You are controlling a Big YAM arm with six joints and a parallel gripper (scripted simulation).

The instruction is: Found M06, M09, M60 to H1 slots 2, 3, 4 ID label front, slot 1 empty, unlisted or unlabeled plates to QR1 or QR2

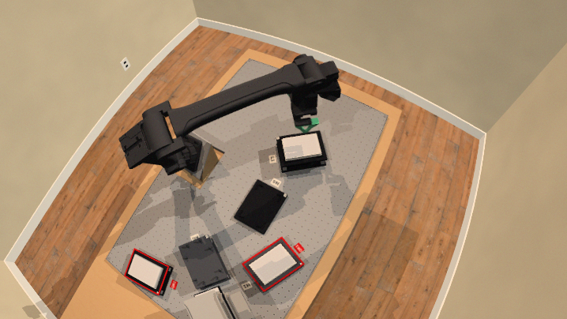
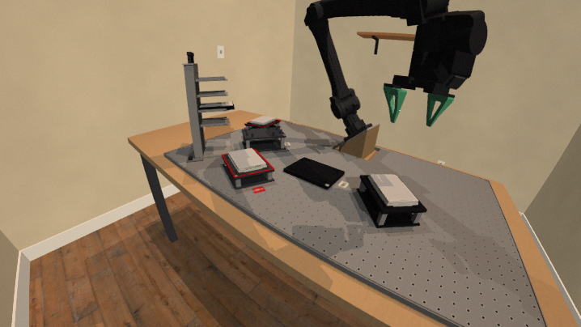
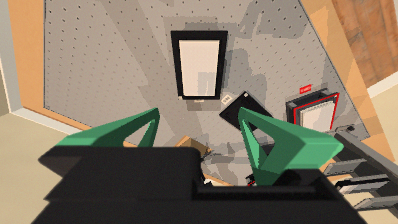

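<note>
Right now the raised black nest L1 is 190 mm below my hand. Round my hand: flat black recovery nest N6 (30 mm behind, 250 mm to the right, 230 mm below); L1 deck label (80 mm behind, 70 mm to the right, 240 mm below); grey regrip nest (80 mm behind, 530 mm to the right, 180 mm below).
</note>
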